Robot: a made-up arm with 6 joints.
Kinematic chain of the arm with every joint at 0, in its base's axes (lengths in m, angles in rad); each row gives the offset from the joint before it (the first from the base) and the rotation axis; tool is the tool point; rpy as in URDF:
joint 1: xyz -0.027 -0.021 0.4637 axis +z
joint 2: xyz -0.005 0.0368 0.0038 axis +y
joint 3: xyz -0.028 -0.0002 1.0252 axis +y
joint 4: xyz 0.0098 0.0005 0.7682 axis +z
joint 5: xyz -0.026 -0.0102 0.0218 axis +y
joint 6: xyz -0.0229 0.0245 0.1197 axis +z
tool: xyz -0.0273 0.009 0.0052 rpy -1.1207 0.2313 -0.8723
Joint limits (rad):
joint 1: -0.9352..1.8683
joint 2: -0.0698..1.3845
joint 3: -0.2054..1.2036
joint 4: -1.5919..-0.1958
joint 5: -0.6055..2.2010
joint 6: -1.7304..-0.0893
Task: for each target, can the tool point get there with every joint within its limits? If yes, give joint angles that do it. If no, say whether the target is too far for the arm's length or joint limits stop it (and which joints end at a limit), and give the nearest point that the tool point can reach.
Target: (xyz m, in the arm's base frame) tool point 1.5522 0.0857 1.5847
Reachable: yes | joints 0.0005 0.9784 -0.0222 -0.8494 -0.0845 -1.4342
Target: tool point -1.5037 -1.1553 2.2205
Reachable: no: too far | nearest point -0.3947 -0.3035 2.2877 | short by 1.400 m
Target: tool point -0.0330 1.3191 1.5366
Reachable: yes | joints 1.4897 0.4774 0.9893 -0.5649 -0.1862 -0.3585
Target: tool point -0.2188 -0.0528 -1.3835
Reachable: no: joint limits stop it (at a limit: joint 1, joint 2, joint 3) | nearest point -0.4606 1.2367 -0.0761 | short by 1.852 m
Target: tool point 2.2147 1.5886 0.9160
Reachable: no: too far | nearest point 1.5289 1.0962 0.8053 | short by 0.851 m
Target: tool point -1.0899 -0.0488 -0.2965
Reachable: no: joint limits stop it (at a limit: joint 1, joint 2, joint 3, joint 4) | nearest point -0.4648 1.2001 -0.0088 | short by 1.426 m
